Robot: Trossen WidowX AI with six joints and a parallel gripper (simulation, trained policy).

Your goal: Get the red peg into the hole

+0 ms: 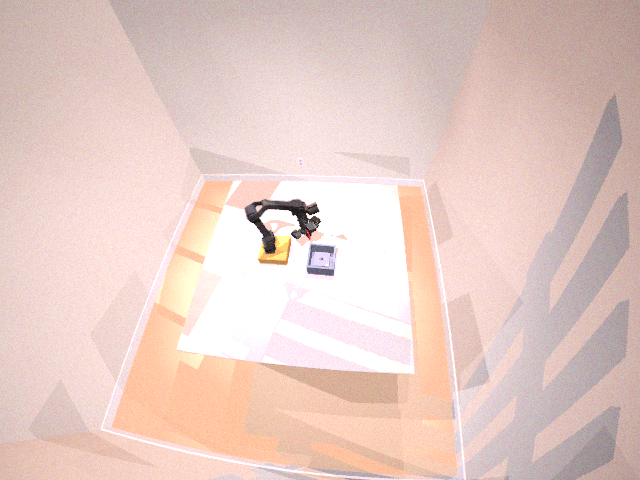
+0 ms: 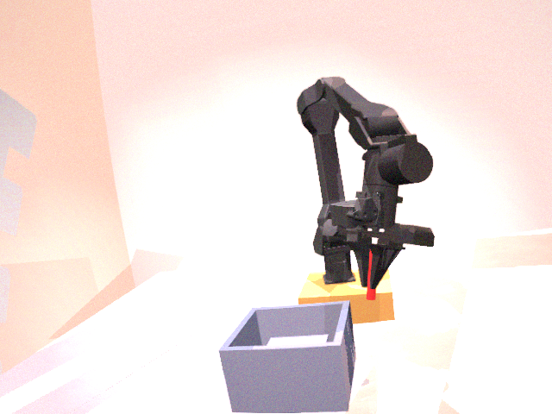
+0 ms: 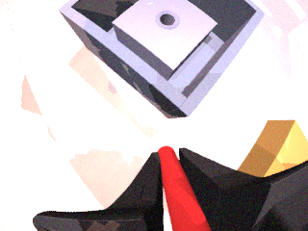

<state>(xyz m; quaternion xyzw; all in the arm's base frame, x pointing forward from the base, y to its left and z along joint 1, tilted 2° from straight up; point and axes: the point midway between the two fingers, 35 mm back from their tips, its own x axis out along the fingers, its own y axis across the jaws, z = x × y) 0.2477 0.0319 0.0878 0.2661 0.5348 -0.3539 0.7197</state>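
Now: gripper tip 6 cm short of the plate, 12 cm to the left of it and 7 cm above it. From my gripper tip the other things lie so: red peg: 1 cm behind, 1 cm to the left, 2 cm above; then grey box: 6 cm ahead, 12 cm to the right, 9 cm below.
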